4 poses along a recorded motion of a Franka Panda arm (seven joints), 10 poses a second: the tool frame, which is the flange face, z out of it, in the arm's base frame.
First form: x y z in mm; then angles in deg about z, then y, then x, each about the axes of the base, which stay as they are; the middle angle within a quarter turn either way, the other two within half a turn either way.
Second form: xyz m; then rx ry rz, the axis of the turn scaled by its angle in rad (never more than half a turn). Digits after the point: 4 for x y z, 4 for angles.
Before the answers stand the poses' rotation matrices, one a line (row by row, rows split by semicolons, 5 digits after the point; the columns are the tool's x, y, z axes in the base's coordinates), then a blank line. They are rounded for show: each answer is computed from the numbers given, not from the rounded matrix.
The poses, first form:
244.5 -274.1 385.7 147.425 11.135 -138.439
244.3 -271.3 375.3 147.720 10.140 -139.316
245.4 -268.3 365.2 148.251 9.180 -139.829
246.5 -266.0 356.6 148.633 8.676 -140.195
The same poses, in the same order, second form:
-0.82682 -0.52827 0.19312; -0.29489 0.69952 0.65093; -0.47896 0.48125 -0.73416
-0.83224 -0.52572 0.17605; -0.30795 0.70241 0.64170; -0.46102 0.47984 -0.74647
-0.83947 -0.51946 0.15954; -0.31457 0.70393 0.63681; -0.44310 0.48440 -0.75434
-0.84408 -0.51456 0.15085; -0.31742 0.70622 0.63285; -0.43217 0.48630 -0.75944

0.2445 -0.2741 0.3857 -0.6420 2.5428 0.8830
0.2443 -0.2713 0.3753 -0.6517 2.5651 0.8768
0.2454 -0.2683 0.3652 -0.6539 2.5856 0.8791
0.2465 -0.2660 0.3566 -0.6532 2.5985 0.8787

